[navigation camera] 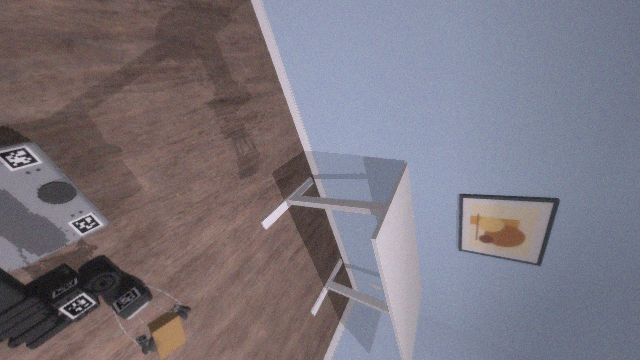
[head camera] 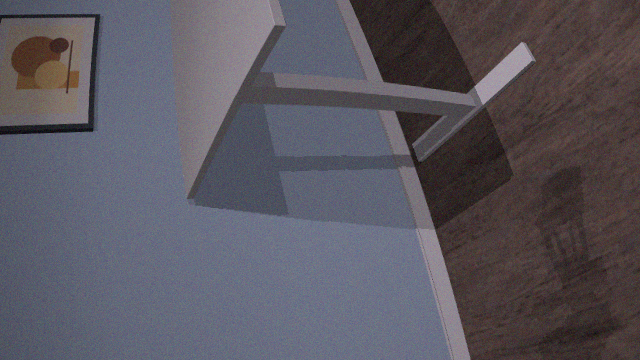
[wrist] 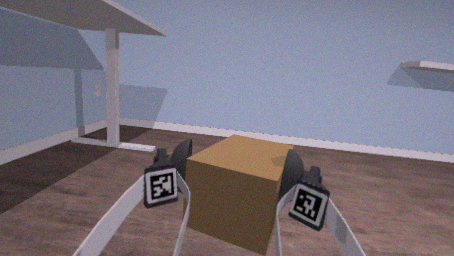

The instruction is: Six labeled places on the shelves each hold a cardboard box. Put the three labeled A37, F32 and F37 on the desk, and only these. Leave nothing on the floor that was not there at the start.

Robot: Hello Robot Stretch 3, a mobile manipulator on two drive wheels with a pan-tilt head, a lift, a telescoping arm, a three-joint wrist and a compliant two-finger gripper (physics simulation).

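Pixels of known places: gripper, fingertip midpoint: (navigation camera: 171, 333) (wrist: 239, 162); robot's base, origin of the base link: (navigation camera: 57, 191).
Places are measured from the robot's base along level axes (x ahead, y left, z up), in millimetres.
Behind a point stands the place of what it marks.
Observation:
My gripper (navigation camera: 163, 326) {x -19, y -436, z 587 mm} (wrist: 239, 162) {x -19, y -436, z 587 mm} is shut on a plain brown cardboard box (navigation camera: 170, 339) {x -29, y -440, z 598 mm} (wrist: 231, 200) {x -17, y -390, z 579 mm}, with one fingertip pad on each side of it. The box is held above the floor, slightly tilted in the wrist view. No label shows on its visible faces. The white desk (head camera: 225, 65) {x 889, y -706, z 950 mm} (navigation camera: 400, 235) {x 978, y -903, z 951 mm} (wrist: 100, 17) {x 883, y -1598, z 925 mm} stands against the blue wall. It is apart from the gripper, at the right of the navigation view and the upper left of the wrist view. The labeled places do not show.
A white shelf (wrist: 435, 65) {x -1692, y -2474, z 953 mm} sticks out from the wall at the right in the wrist view. A framed picture (head camera: 50, 60) {x 1414, y -1155, z 1442 mm} (navigation camera: 505, 230) {x 1414, y -1124, z 1507 mm} hangs above the desk. The desk's leg (head camera: 360, 95) {x 985, y -707, z 518 mm} (navigation camera: 335, 204) {x 980, y -708, z 516 mm} (wrist: 113, 85) {x 1020, y -1950, z 505 mm} has a foot along the floor. My base (navigation camera: 30, 180) {x -19, y 61, z 160 mm} is at the left.

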